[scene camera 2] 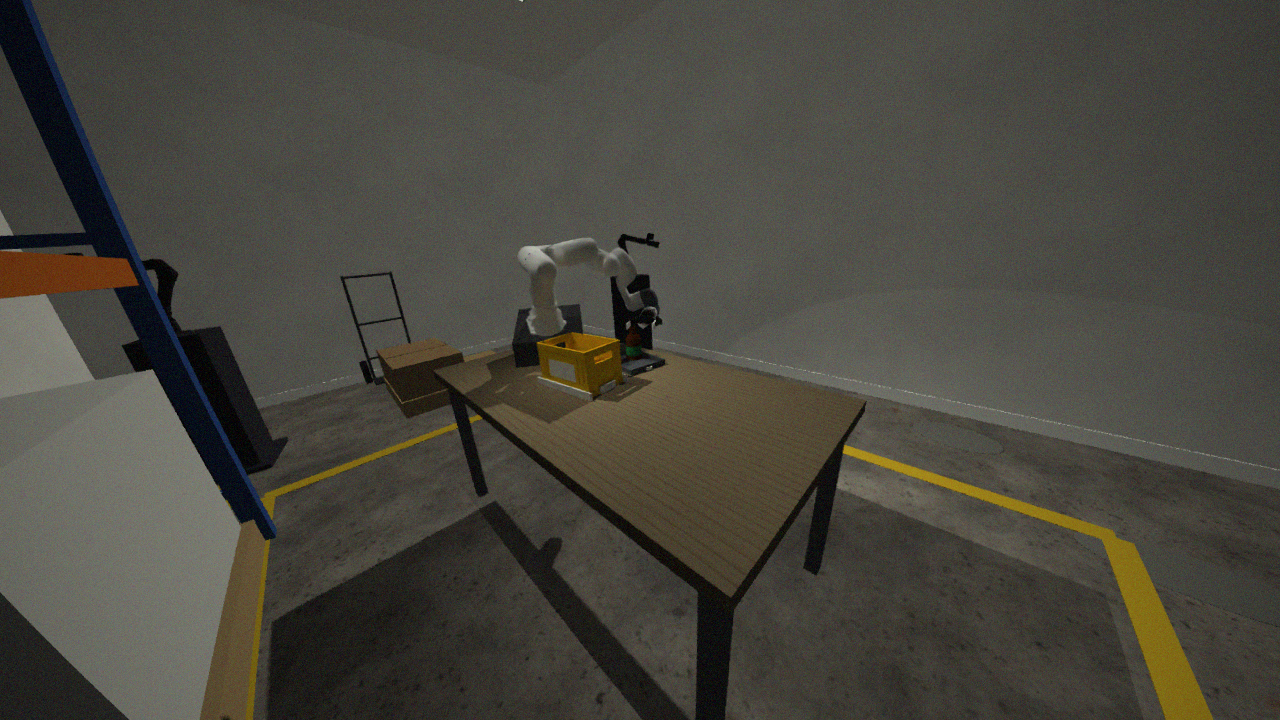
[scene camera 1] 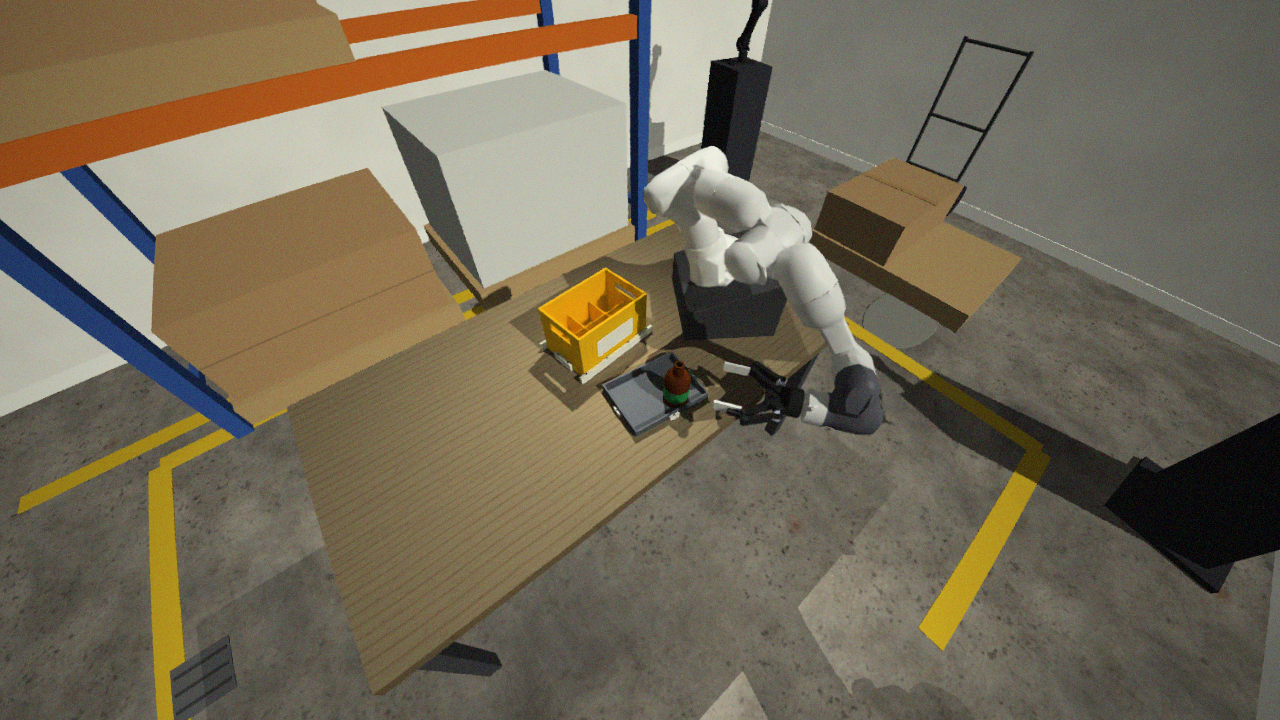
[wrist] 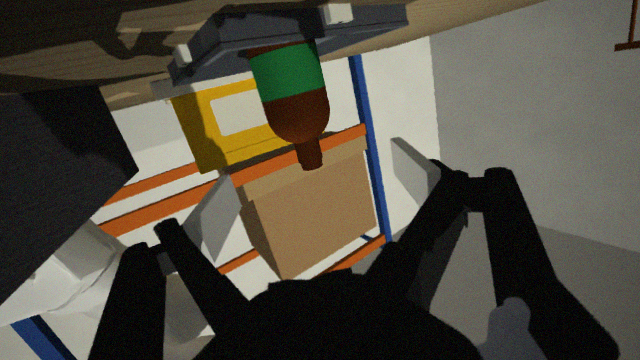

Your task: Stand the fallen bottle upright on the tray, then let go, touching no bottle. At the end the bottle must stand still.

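The brown bottle with a green label (scene camera 1: pixel 677 385) (scene camera 2: pixel 633 342) (wrist: pixel 295 95) stands upright on the grey tray (scene camera 1: pixel 637 409) (scene camera 2: pixel 646 365) (wrist: pixel 382 17), near the tray's side towards the gripper. The wrist view shows it upside down, neck pointing down in the picture. My gripper (scene camera 1: pixel 730 387) (wrist: pixel 312 173) is open and empty, beside the tray at the table's edge. Its fingers point towards the bottle, with a gap between fingertips and bottle. In the second scene view the fingers are too small and dark to make out.
A yellow crate with dividers (scene camera 1: pixel 617 336) (scene camera 2: pixel 580 365) (wrist: pixel 250 146) stands on a pale base beside the tray. The arm's dark pedestal (scene camera 1: pixel 729 308) stands on the wooden table (scene camera 1: pixel 447 465) (scene camera 2: pixel 707 438) behind the tray. A shelf rack (scene camera 1: pixel 639 116) with large boxes stands beyond the table.
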